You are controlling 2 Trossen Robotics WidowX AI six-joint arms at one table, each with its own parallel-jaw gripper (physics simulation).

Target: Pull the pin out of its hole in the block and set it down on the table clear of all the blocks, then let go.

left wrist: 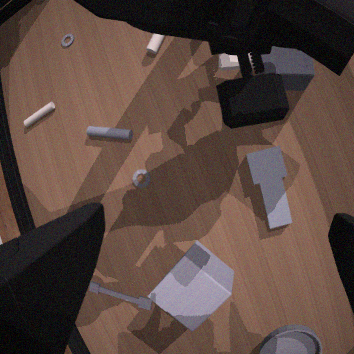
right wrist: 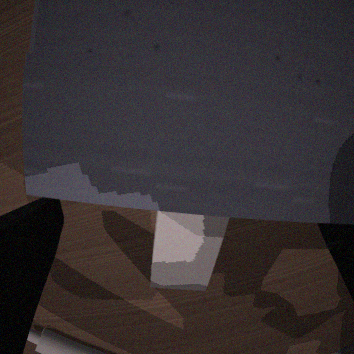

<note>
In view: my left gripper (left wrist: 223,222) and my right gripper (right wrist: 189,203).
My right gripper is seen too in the left wrist view (left wrist: 238,64).
</note>
